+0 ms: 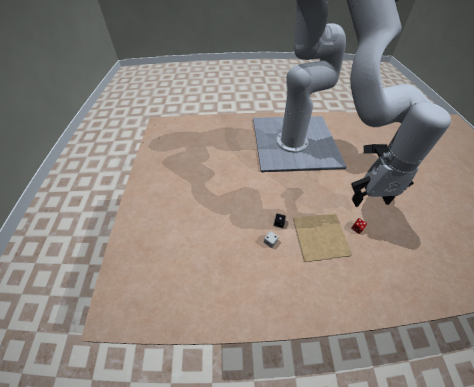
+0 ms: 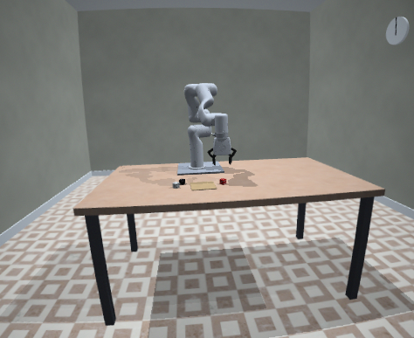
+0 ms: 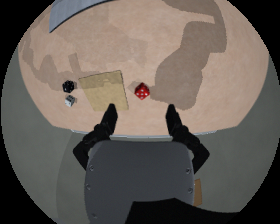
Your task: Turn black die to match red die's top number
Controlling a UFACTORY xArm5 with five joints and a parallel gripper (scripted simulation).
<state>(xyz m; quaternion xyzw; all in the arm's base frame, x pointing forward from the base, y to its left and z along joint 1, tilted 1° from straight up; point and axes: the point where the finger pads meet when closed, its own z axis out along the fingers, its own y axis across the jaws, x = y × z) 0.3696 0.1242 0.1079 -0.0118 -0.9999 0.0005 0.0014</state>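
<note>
Now: the black die 20 mm behind my hand, 240 mm to the right of it and 110 mm below it. From my hand the other things lie so: grey die 40 mm ahead, 280 mm to the right, 110 mm below; red die 20 mm ahead, 110 mm below; tan mat 40 mm ahead, 120 mm to the right, 120 mm below.
</note>
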